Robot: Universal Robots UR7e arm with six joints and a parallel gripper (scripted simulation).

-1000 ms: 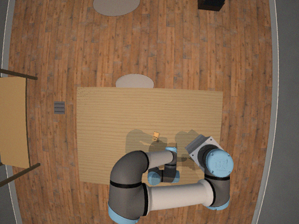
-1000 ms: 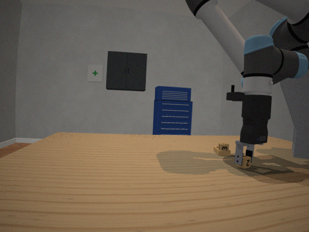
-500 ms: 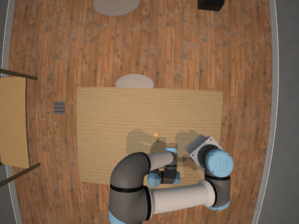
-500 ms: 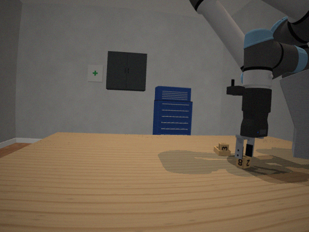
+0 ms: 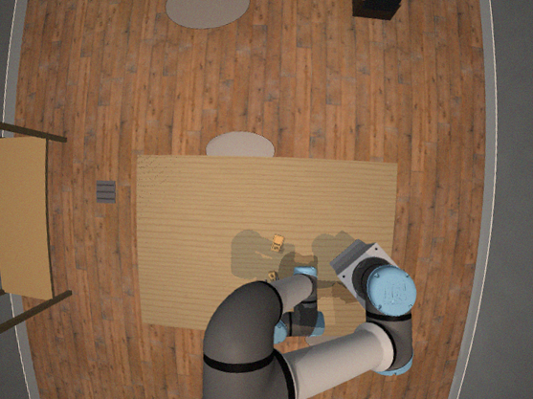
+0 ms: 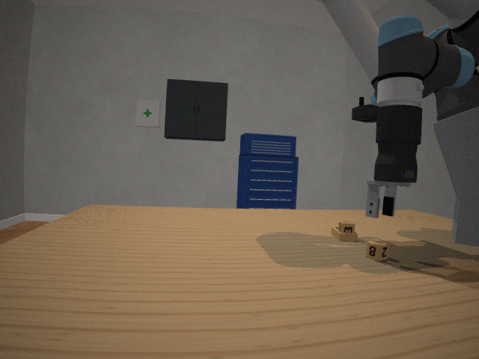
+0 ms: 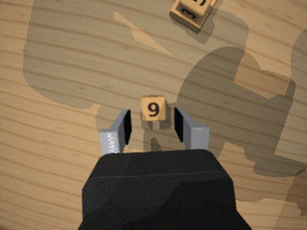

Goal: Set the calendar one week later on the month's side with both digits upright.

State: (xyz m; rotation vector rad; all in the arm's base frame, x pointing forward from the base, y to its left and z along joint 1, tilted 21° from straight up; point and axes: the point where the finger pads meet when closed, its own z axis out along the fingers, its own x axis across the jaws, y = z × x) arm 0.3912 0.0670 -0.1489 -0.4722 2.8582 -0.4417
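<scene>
Right now the wooden date cube is 8 cm below my hand. From my hand the other things lie so: wooden calendar tray 2 cm behind, 15 cm to the right, 9 cm below.
</scene>
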